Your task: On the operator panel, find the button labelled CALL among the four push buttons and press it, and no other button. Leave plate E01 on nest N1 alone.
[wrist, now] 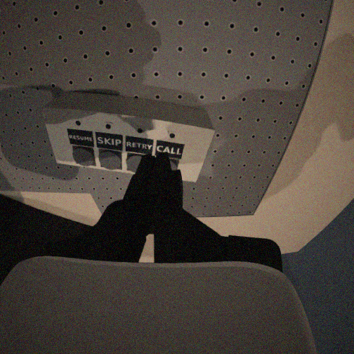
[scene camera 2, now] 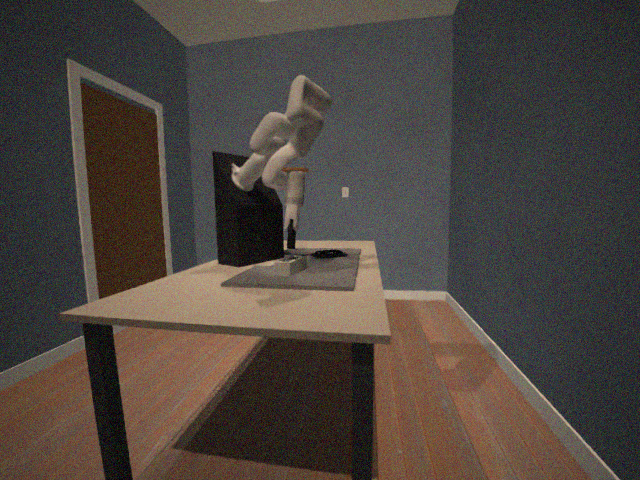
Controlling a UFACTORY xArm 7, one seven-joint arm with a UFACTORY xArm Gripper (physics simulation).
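Places are measured from the arm's base along level axes (x right, y ahead, z up), in centimetres.
Where they show: gripper, fingertip midpoint: (scene camera 2: 290, 248); arm's base, origin of the base link: (scene camera 2: 242, 181).
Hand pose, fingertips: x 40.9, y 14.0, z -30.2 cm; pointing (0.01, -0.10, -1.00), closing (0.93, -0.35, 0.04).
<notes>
Things, the pixels of their top centre, and the offset from my fingertips. Level surfaces: height alone.
- operator panel, middle of its top: (scene camera 2: 291, 258) dz -4.8, dx -4.1, dy +1.0 cm
- grey perforated mat, its level: dz -10.3 cm
- wooden table, its level: dz -11.6 cm
- low black object, middle of its top: (scene camera 2: 328, 251) dz -7.7, dx -34.4, dy +30.4 cm
The operator panel (scene camera 2: 290, 265) (wrist: 202, 142) is a pale box on the grey pegboard mat. In the wrist view its four round grey buttons stand in a row: RESUME (wrist: 83, 156), SKIP (wrist: 111, 160), RETRY (wrist: 133, 163) and, at the right, CALL (wrist: 175, 164). The CALL label (wrist: 169, 149) is readable above its button. My gripper (scene camera 2: 291, 248) (wrist: 160, 170) is shut and empty. Its black tips appear above the panel, overlapping the gap between RETRY and CALL and hiding parts of both buttons. Plate E01 and nest N1 cannot be made out.
The grey perforated mat (scene camera 2: 330, 281) (wrist: 240, 65) lies on the wooden table (scene camera 2: 227, 310). A low black object (scene camera 2: 329, 253) lies on the mat behind the panel. A tall black board (scene camera 2: 242, 222) stands on the table's left side. Small dark holes run above the button labels.
</notes>
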